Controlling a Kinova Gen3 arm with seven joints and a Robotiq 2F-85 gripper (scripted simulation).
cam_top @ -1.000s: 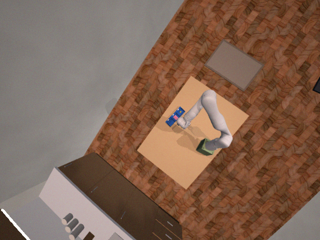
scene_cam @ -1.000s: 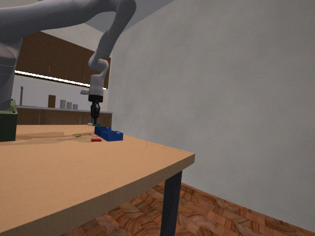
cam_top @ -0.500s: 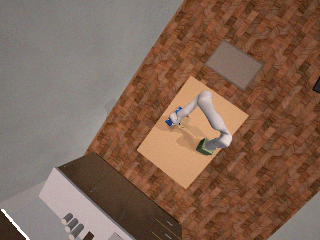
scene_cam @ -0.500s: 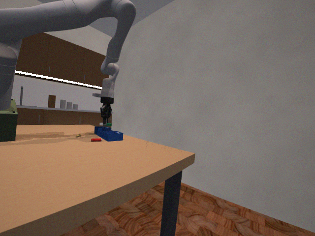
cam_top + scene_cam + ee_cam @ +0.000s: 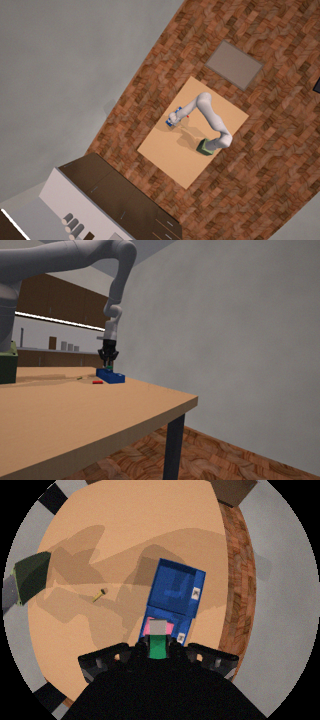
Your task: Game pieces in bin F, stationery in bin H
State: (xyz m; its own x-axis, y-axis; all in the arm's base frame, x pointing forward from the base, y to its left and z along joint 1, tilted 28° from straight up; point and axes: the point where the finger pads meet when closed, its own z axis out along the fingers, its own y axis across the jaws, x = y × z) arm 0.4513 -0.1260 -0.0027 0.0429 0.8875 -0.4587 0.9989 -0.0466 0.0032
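Right now the pink block is 8 cm below my hand. Round my hand: green piece (2 cm below, 1 cm to the left); then red piece (11 cm behind, 8 cm to the right, 8 cm below); then yellow piece (8 cm to the right, 7 cm below, 2 cm behind).
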